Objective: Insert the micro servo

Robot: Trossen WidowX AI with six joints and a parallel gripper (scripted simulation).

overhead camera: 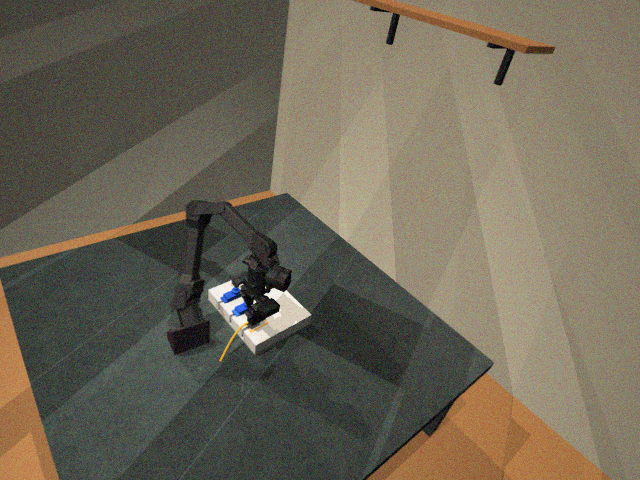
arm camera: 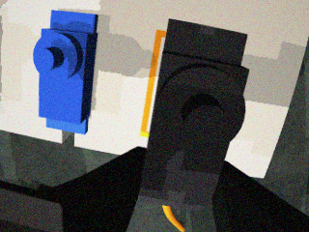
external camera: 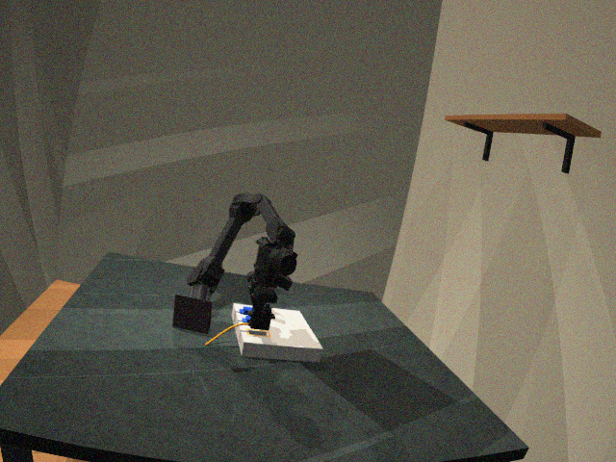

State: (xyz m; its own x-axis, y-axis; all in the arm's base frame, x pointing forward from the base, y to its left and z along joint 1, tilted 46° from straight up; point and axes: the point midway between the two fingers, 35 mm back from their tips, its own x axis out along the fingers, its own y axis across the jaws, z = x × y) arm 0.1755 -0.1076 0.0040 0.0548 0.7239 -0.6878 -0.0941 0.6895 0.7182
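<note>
The white deck is 12 cm ahead of my gripper tip, 9 cm to the left of it and 9 cm below it.
</note>
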